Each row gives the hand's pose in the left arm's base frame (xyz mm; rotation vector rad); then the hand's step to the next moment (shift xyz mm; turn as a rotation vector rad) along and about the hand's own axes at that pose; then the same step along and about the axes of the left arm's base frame.
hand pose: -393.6 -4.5 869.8 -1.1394 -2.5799 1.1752
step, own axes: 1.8 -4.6 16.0 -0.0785 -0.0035 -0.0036
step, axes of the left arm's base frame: -9.8 -10.6 -8.5 0.0556 -0.0512 0.0217
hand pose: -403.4 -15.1 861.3 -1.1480 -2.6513 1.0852
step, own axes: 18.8 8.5 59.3 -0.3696 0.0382 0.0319
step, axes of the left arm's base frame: -26.6 -18.2 -53.9 0.2806 -0.2436 0.0312
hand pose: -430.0 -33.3 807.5 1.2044 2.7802 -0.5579
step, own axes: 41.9 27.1 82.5 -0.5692 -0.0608 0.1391
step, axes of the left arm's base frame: -16.8 17.2 -93.4 0.3387 -0.4820 0.0004
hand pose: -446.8 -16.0 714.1 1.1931 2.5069 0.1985
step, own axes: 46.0 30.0 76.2 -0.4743 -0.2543 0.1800
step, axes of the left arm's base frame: 23.5 52.6 -74.2 0.1592 -0.5324 -0.1150
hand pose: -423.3 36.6 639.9 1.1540 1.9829 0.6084
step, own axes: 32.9 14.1 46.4 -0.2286 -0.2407 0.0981
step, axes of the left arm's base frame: 33.9 37.0 -30.2 0.0243 -0.3131 -0.1457
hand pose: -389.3 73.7 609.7 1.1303 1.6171 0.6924
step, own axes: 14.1 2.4 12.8 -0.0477 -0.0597 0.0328
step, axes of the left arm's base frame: 12.0 12.7 -7.9 0.0134 -0.0702 -0.0426
